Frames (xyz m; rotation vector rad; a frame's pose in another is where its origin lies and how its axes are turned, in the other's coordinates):
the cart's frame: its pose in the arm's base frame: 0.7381 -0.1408 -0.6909 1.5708 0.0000 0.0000
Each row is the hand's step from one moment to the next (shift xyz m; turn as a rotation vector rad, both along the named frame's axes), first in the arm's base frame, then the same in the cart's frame.
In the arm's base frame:
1: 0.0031 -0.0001 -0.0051 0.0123 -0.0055 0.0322
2: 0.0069 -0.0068 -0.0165 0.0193 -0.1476 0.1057
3: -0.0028 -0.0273 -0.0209 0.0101 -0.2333 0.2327
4: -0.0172 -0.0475 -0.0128 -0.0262 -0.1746 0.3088
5: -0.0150 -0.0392 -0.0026 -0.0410 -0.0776 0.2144
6: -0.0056 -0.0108 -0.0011 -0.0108 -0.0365 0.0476
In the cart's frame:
1: 0.0031 -0.0051 0.0001 0.0123 0.0322 0.0055
2: 0.0069 -0.0165 0.0068 0.0193 0.1057 0.1476
3: -0.0028 -0.0209 0.0273 0.0101 0.2327 0.2333
4: -0.0172 -0.0128 0.0475 -0.0262 0.3088 0.1746
5: -0.0150 -0.0026 0.0392 -0.0410 0.2144 0.0776
6: -0.0056 -0.0011 0.0108 -0.0108 0.0476 0.0365

